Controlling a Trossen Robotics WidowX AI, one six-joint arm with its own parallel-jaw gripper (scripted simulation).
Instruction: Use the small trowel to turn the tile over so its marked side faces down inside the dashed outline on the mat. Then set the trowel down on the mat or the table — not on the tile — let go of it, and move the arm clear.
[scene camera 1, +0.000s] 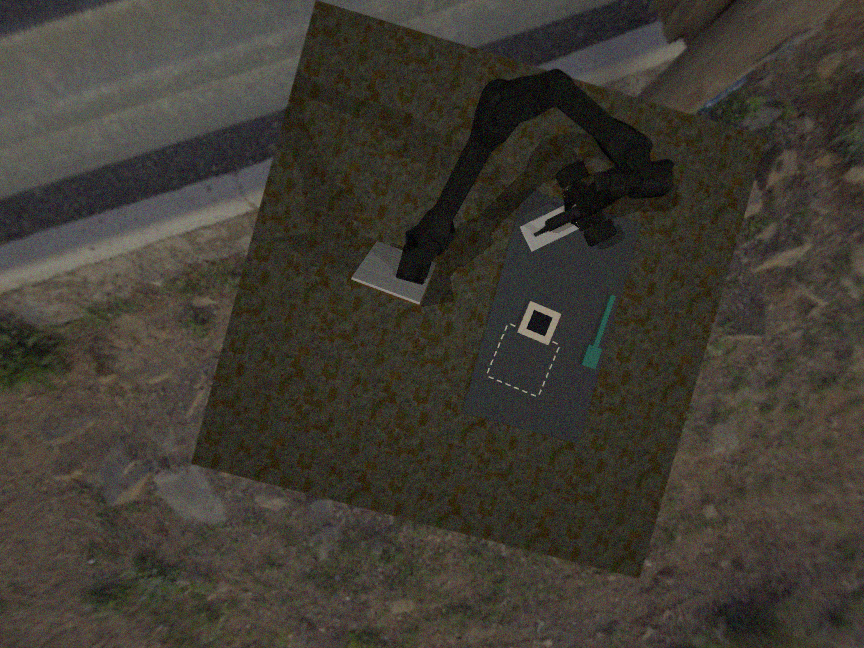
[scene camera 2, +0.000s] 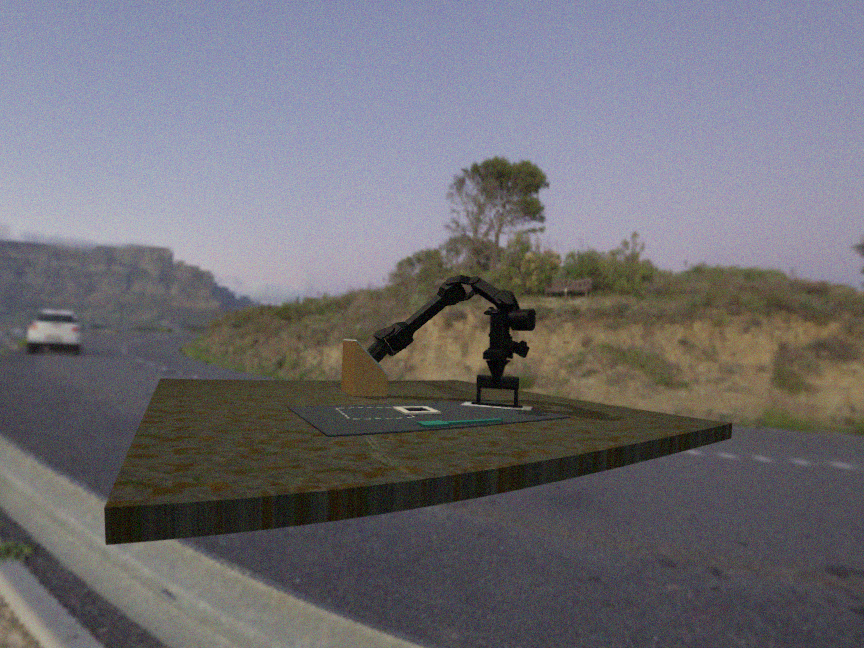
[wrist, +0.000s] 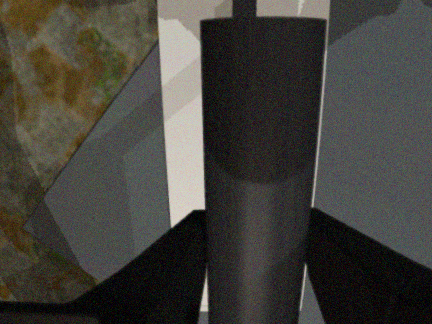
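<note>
My gripper (scene camera 1: 569, 215), a trowel (scene camera 1: 557, 223). Trowel (scene camera 2: 483, 381), gripper (scene camera 2: 497, 384). Gripper (wrist: 253, 221), trowel (wrist: 242, 95).
</note>
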